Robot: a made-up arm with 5 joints.
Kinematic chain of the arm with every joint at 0, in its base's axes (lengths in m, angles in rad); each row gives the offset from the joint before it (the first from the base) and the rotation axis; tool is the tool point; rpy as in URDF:
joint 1: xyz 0.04 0 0.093 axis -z
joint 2: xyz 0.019 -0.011 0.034 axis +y
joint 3: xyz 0.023 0 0.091 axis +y
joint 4: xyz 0.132 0 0.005 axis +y
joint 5: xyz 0.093 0.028 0 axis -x
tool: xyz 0 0 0 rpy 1.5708 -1.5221 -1.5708
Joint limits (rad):
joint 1: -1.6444..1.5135
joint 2: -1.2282..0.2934
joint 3: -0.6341..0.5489
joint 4: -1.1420..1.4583
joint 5: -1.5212..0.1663
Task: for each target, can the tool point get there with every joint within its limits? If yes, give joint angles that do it. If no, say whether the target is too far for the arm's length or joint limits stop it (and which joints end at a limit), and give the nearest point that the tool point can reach.
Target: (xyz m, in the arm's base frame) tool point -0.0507 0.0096 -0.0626
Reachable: no: joint limits stop it (at a limit: joint 1, joint 2, joint 3) | nearest point 0.0157 0.0986 0.0402 | short by 0.151 m
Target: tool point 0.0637 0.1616 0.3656
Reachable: yes | joints -1.3212 -0.4875 -0.3439 0.3069 -0.5346
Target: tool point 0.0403 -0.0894 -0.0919
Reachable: no: joint limits stop it (at a limit: joint 1, joint 2, joint 3) | nearest point 0.0644 -0.1277 0.0243 | short by 0.125 m
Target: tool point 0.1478 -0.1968 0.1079
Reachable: yes | joints 1.1456 0.0751 0.1693 0.8135 -0.9851
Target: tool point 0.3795 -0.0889 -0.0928
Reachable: no: too far | nearest point 0.2557 -0.0565 0.0442 | short by 0.187 m
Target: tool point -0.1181 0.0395 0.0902
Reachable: no: joint limits stop it (at a limit: joint 1, joint 2, joint 3, joint 4) | nearest point 0.0159 0.0954 0.0430 | short by 0.153 m
